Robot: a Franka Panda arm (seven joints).
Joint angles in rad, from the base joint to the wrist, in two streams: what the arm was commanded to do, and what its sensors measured. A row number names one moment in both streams.
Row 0, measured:
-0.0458 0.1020 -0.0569 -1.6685 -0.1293 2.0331 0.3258
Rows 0 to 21, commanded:
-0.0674 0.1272 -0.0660 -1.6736 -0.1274 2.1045 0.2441
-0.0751 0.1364 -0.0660 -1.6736 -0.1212 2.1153 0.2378
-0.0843 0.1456 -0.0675 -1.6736 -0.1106 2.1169 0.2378
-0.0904 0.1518 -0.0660 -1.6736 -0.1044 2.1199 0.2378
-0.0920 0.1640 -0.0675 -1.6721 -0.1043 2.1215 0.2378
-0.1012 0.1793 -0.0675 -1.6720 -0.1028 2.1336 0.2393
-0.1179 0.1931 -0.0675 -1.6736 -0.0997 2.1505 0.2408
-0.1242 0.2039 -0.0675 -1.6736 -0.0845 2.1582 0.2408
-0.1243 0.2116 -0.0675 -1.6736 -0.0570 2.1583 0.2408
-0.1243 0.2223 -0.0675 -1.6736 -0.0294 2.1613 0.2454
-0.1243 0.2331 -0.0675 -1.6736 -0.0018 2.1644 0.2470
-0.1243 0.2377 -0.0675 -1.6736 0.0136 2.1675 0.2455
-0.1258 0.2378 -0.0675 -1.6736 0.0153 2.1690 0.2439
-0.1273 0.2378 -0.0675 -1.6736 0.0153 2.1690 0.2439
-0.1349 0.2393 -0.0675 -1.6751 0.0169 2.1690 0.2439
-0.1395 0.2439 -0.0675 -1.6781 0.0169 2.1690 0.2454
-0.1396 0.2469 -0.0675 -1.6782 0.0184 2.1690 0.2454
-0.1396 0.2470 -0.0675 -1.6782 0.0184 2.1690 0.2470
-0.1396 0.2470 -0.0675 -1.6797 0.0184 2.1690 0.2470
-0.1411 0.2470 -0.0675 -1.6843 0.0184 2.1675 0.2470
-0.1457 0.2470 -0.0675 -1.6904 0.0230 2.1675 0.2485
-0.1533 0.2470 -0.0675 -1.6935 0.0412 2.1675 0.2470
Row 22, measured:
-0.1368 0.2523 -0.0717 -1.6715 0.0047 2.1504 0.2580
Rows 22 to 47, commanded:
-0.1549 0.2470 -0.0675 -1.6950 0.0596 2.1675 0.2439
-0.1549 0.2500 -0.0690 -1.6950 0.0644 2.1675 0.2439
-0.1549 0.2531 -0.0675 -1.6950 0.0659 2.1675 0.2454
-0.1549 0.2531 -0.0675 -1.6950 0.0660 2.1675 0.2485
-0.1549 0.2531 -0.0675 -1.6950 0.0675 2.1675 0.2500
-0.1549 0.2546 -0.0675 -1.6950 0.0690 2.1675 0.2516
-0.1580 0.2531 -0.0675 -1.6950 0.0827 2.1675 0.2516
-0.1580 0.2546 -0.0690 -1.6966 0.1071 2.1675 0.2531
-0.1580 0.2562 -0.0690 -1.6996 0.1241 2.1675 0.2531
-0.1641 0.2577 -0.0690 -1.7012 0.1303 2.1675 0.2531
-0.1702 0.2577 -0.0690 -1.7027 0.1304 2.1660 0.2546
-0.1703 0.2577 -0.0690 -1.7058 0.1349 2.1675 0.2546
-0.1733 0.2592 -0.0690 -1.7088 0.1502 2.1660 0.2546
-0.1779 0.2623 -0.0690 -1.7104 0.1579 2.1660 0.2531
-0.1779 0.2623 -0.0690 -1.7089 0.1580 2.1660 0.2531
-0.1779 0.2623 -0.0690 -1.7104 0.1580 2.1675 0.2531
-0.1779 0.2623 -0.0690 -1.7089 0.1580 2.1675 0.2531
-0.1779 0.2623 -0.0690 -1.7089 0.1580 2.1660 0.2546
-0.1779 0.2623 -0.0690 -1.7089 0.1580 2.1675 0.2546
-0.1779 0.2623 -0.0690 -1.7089 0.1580 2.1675 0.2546
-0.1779 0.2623 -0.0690 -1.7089 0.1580 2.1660 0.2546
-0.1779 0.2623 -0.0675 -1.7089 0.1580 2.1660 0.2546
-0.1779 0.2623 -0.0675 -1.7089 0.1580 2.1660 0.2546
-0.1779 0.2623 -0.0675 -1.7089 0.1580 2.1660 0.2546
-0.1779 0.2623 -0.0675 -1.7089 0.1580 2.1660 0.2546
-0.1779 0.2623 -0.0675 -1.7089 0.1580 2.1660 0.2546
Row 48, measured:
-0.1760 0.2658 -0.0726 -1.6961 0.1386 2.1504 0.2584
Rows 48 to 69, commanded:
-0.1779 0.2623 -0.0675 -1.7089 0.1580 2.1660 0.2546
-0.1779 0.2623 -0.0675 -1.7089 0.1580 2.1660 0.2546
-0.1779 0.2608 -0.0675 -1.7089 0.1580 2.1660 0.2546
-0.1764 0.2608 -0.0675 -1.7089 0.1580 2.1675 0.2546
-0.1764 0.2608 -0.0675 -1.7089 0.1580 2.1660 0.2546
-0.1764 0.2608 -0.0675 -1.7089 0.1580 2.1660 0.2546
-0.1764 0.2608 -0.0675 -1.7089 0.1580 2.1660 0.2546
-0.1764 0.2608 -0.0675 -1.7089 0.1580 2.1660 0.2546
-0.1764 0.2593 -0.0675 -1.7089 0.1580 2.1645 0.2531
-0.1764 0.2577 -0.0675 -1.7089 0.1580 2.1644 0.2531
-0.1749 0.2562 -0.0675 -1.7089 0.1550 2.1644 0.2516
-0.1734 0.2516 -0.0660 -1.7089 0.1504 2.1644 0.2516
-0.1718 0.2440 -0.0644 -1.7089 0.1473 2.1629 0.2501
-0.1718 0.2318 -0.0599 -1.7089 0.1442 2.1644 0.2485
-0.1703 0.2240 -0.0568 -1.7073 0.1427 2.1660 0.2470
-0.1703 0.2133 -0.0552 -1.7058 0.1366 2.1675 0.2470
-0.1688 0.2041 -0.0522 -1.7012 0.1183 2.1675 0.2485
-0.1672 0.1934 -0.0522 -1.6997 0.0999 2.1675 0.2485
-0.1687 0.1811 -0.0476 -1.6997 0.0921 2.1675 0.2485
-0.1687 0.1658 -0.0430 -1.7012 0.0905 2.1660 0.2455
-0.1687 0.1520 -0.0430 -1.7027 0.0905 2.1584 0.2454
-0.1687 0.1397 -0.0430 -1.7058 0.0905 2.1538 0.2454
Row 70, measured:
-0.1661 0.1898 -0.0534 -1.6885 0.1094 2.1508 0.2578
